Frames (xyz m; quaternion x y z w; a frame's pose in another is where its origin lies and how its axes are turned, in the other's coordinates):
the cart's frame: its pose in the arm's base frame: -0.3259 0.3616 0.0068 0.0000 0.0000 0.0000 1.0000
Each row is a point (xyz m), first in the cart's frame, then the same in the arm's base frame.
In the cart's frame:
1: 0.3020 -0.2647 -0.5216
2: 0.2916 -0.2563 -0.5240
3: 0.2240 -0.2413 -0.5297
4: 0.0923 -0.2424 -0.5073
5: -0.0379 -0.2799 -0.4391
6: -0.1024 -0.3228 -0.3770
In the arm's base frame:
1: -0.0239 0.0969 -0.5148
2: -0.0343 0.1053 -0.5172
3: -0.1019 0.1203 -0.5229
4: -0.2336 0.1192 -0.5005
5: -0.3638 0.0817 -0.4323
6: -0.4283 0.0388 -0.3702

